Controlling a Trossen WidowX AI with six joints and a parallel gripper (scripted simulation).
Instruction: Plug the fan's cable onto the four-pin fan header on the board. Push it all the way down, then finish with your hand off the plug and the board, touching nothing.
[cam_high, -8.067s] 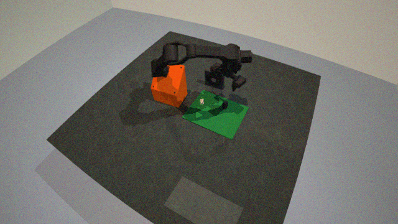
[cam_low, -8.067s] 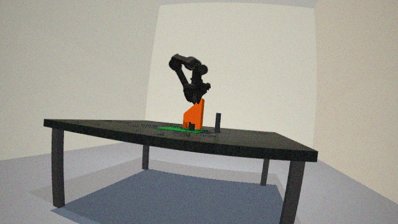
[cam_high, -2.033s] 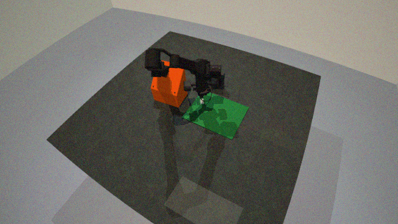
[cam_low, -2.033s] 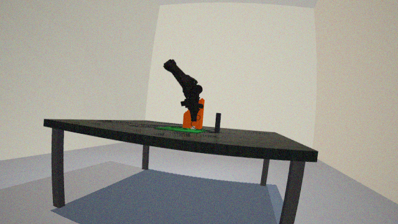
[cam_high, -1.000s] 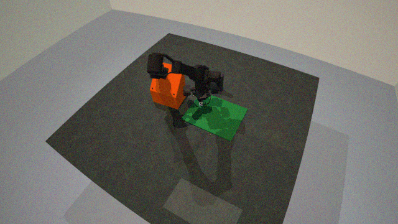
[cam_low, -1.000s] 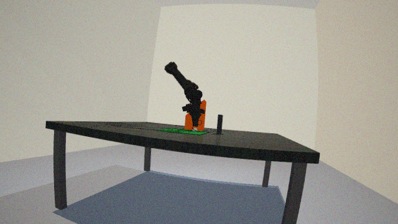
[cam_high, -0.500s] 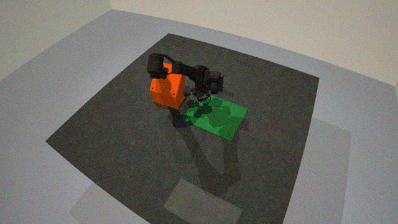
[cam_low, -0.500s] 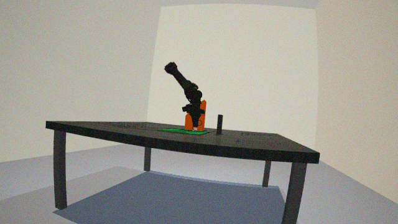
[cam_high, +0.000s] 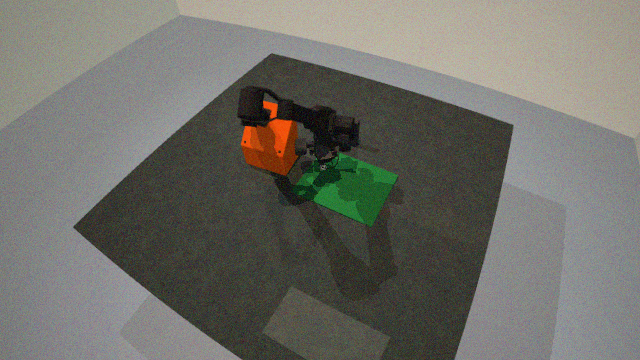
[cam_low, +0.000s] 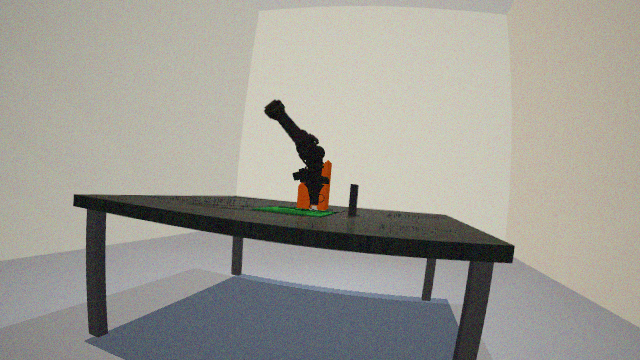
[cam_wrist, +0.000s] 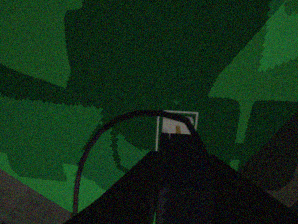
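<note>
The green board is 100 mm ahead of my gripper tip, 30 mm to the right of it and 50 mm below it. Also, from my gripper tip: dark fan plug (10 mm to the left, 10 mm above); dark square fan (10 mm ahead, 160 mm to the left, 20 mm above).
</note>
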